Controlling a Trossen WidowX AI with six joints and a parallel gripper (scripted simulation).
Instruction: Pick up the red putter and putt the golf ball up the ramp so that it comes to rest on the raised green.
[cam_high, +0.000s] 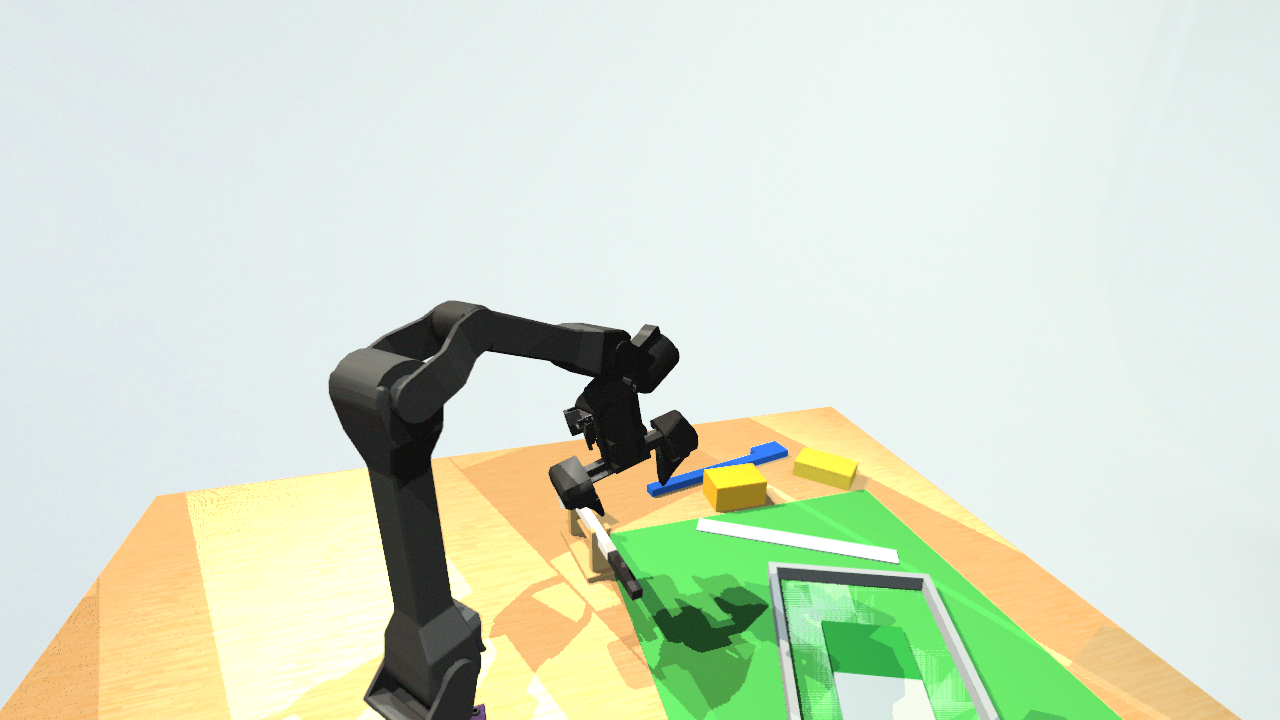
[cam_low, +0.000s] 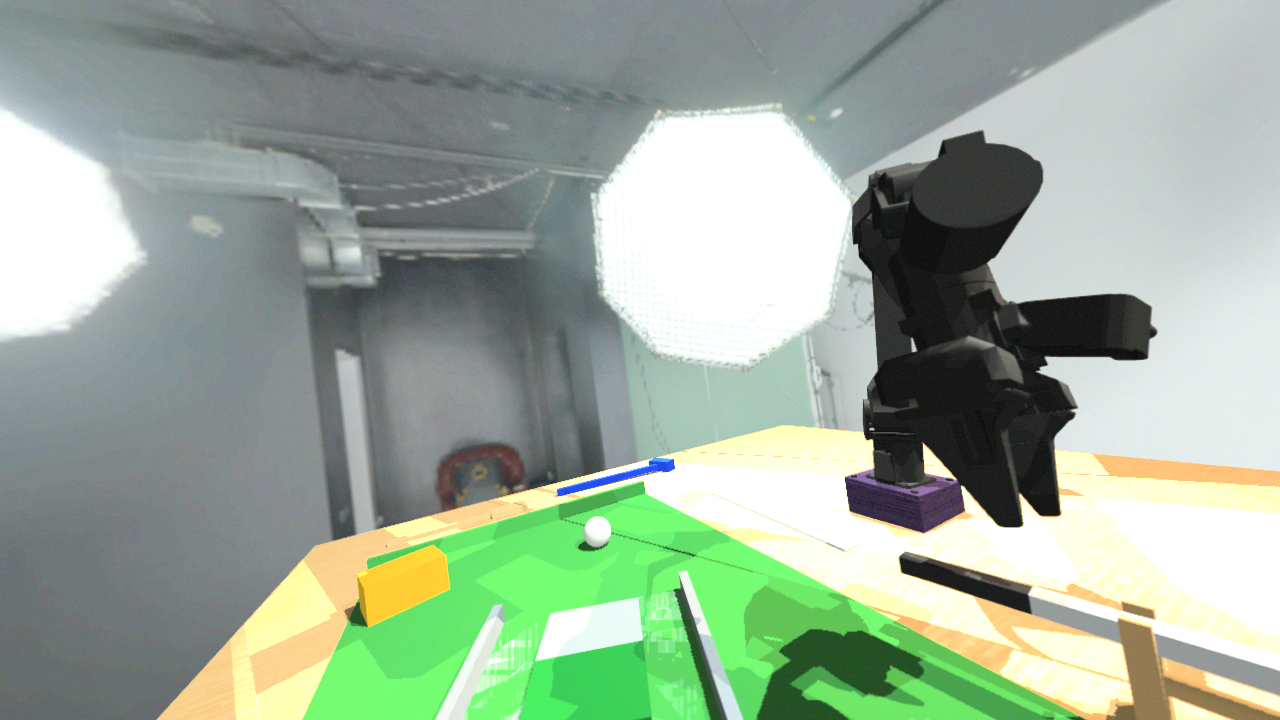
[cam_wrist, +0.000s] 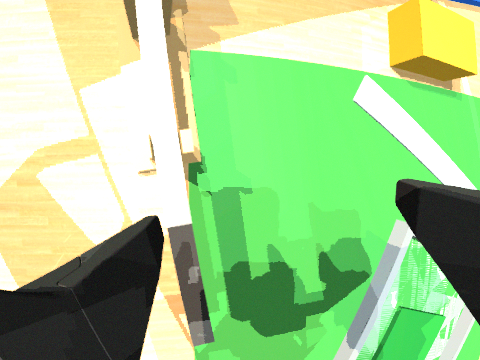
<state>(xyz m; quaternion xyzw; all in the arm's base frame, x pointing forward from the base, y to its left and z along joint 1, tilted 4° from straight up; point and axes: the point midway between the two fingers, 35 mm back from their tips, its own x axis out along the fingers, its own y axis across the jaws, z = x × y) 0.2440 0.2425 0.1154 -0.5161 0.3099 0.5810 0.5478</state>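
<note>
My gripper tip is now 5 cm past the red putter, 5 cm to the right of it and 7 cm above it. From my gripper tip the other things lie so: green mat 24 cm ahead, 25 cm to the right, 13 cm below; wooden stand 5 cm behind, 7 cm to the left, 10 cm below; white golf ball 17 cm ahead, 45 cm to the right, 11 cm below.
</note>
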